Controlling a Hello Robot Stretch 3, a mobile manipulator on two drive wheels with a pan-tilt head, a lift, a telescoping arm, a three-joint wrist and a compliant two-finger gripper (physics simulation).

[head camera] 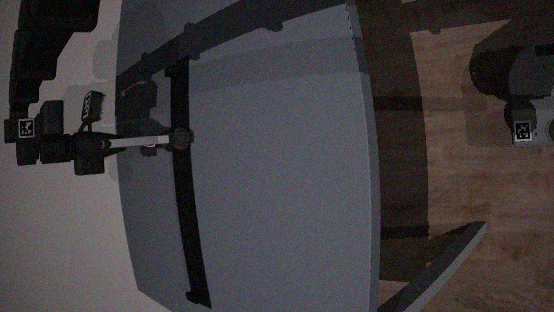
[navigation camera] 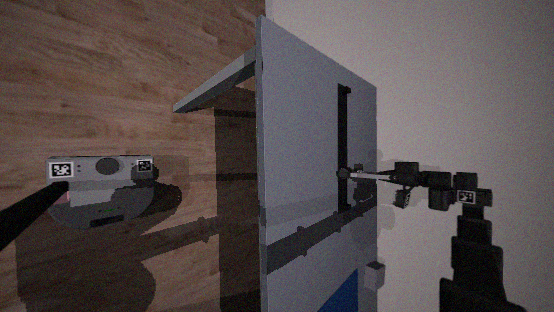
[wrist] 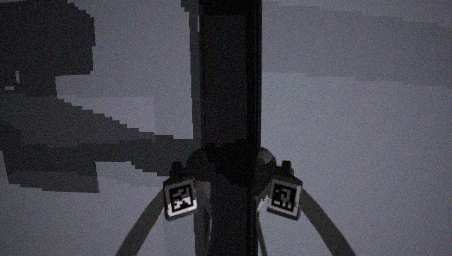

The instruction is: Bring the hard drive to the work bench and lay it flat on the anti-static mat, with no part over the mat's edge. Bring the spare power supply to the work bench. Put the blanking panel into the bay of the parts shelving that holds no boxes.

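Frame: origin at the robot's base, x right, y back, z down, level; centimetres.
Seen in the pictures: gripper, fingertip midpoint: (head camera: 183,139) (navigation camera: 340,172); robot's base at its link origin: (navigation camera: 107,165).
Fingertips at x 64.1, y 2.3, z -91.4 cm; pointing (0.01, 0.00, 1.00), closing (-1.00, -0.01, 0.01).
Pixels of each thing's top centre, then the offset from my fingertips to it. "spot": a spot on its surface instead. Level surfaces: height alone.
- grey bench top at its surface level: dz +0.0 cm
- blue mat at its surface level: dz -0.2 cm
- small grey block at its top centre: (navigation camera: 380,277) dx +28.7, dy +52.1, dz -5.0 cm
- slanting grey board at a spot on its surface: (head camera: 440,270) spot: dx -33.1, dy -33.1, dz +40.2 cm
- wood floor at its surface level: dz +91.4 cm
The blanking panel (head camera: 192,225) (navigation camera: 342,125) (wrist: 225,75), a long black strip with a small tab near each end, is over the grey bench top (head camera: 280,175) (navigation camera: 300,125) (wrist: 350,125), roughly parallel to its long edges. Whether it touches the top is hard to tell. My gripper (head camera: 181,139) (navigation camera: 343,173) (wrist: 230,166) is shut on the panel, with one fingertip on each side of it. Part of a blue mat (navigation camera: 345,297) shows at the bottom of the navigation view. The hard drive and the parts shelving do not show.
A small grey block (navigation camera: 375,275) is at the bench's far edge, near the blue mat; I cannot tell what it is. A slanting grey board (head camera: 440,270) (navigation camera: 215,85) is at the bench's near side. My base (head camera: 537,90) (navigation camera: 100,200) stands on the wood floor (head camera: 465,190) (navigation camera: 125,75).
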